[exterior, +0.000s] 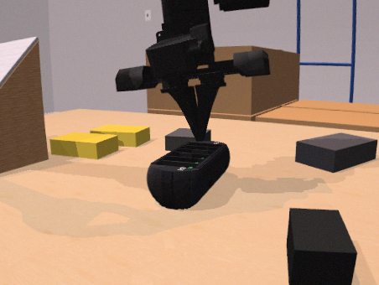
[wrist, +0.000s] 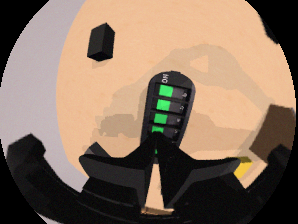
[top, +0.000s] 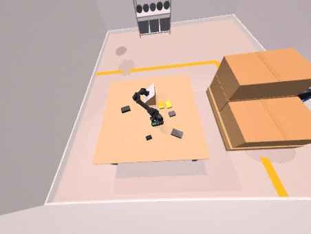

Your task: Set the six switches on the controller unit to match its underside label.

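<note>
My gripper tip is 18 cm short of the black block, 11 cm to the left of it and 4 cm above it.
</note>
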